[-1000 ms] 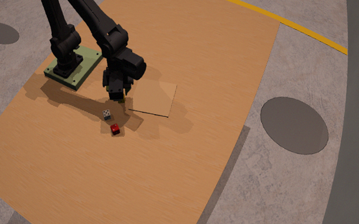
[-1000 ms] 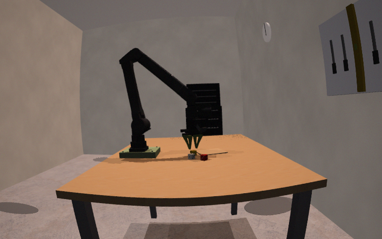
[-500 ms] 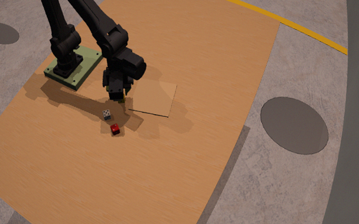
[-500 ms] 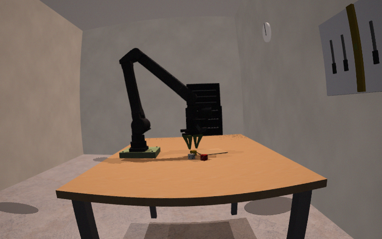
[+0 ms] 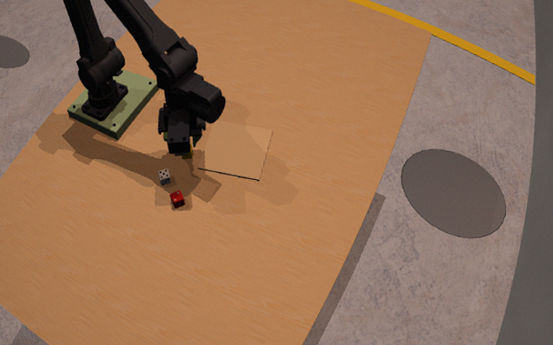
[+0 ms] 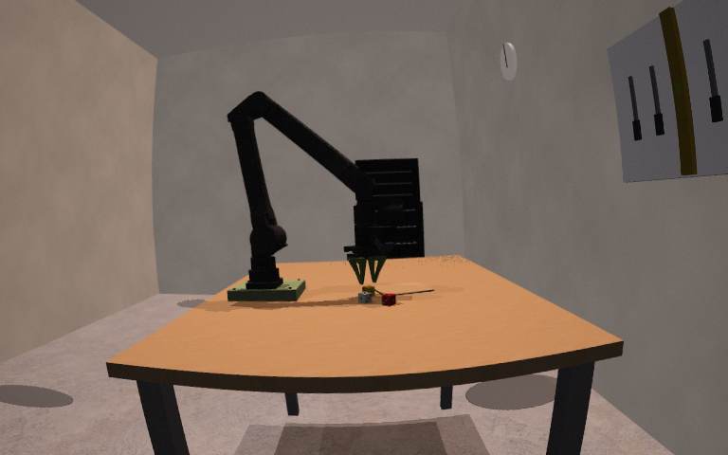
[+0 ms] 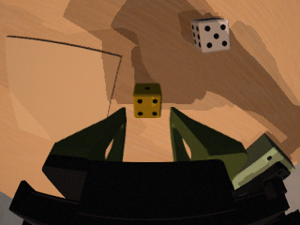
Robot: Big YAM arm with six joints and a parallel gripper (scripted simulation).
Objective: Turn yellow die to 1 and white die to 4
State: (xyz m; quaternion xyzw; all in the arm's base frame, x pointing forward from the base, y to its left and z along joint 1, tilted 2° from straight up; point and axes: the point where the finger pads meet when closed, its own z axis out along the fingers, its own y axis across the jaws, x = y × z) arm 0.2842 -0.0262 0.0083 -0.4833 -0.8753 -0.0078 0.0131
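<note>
Right now the yellow die is 3 cm below my hand. The rest, counted from my hand: tan mat 9 cm ahead, 6 cm to the left, 4 cm below; then red die 12 cm to the right, 5 cm ahead, 3 cm below; then white die 8 cm to the right, 3 cm below, 1 cm behind.
</note>
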